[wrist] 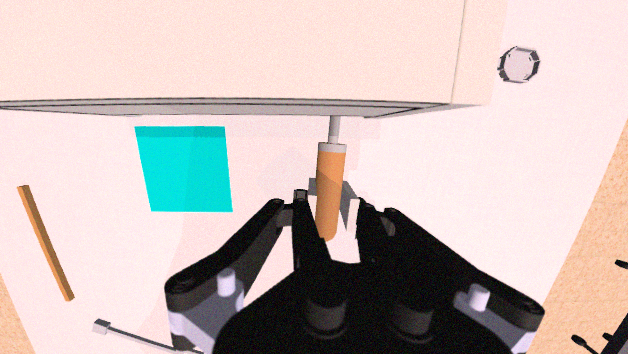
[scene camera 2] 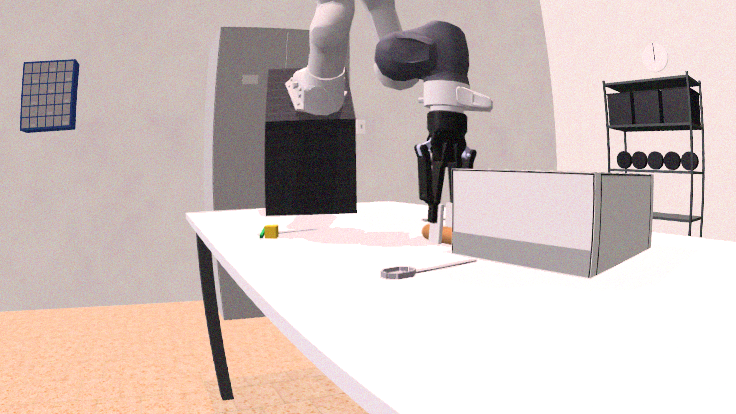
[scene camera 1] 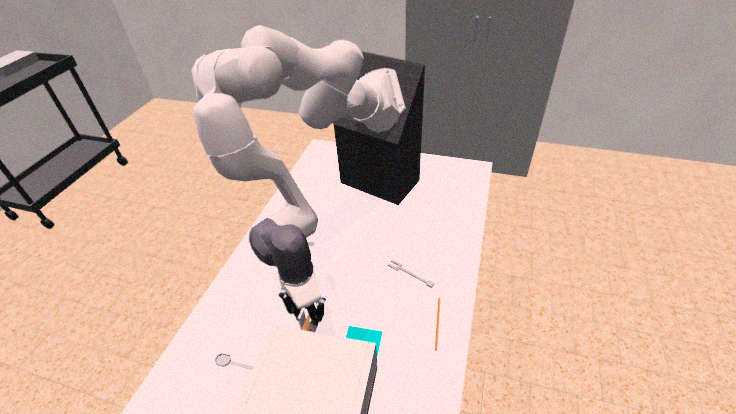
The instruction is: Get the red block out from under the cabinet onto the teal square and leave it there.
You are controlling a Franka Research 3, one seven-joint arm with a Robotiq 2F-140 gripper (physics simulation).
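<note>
My gripper [scene camera 1: 308, 313] [scene camera 2: 442, 221] [wrist: 326, 191] is shut on the orange handle [scene camera 1: 306, 323] [scene camera 2: 427, 231] [wrist: 330, 170] of a tool with a thin grey rod. The handle lies low, close to the table, and points at the cabinet [scene camera 1: 319, 370] [scene camera 2: 522, 211] [wrist: 230, 50]. The rod [wrist: 334, 129] runs out of sight under the cabinet's edge. The teal square [scene camera 1: 364, 333] [wrist: 190, 172] lies on the table beside the tool, by the cabinet's open side; it does not show in scene camera 2. The red block does not show in any view; whether the rod touches it is hidden.
A ring-ended tool [scene camera 1: 240, 365] [scene camera 2: 445, 265] [wrist: 536, 61] lies beside the cabinet. A fork-ended tool [scene camera 1: 414, 276] [wrist: 142, 341] and an orange stick [scene camera 1: 437, 324] [wrist: 46, 242] lie on the teal square's side. A yellow block [scene camera 2: 271, 231] with a green stick lies farther back.
</note>
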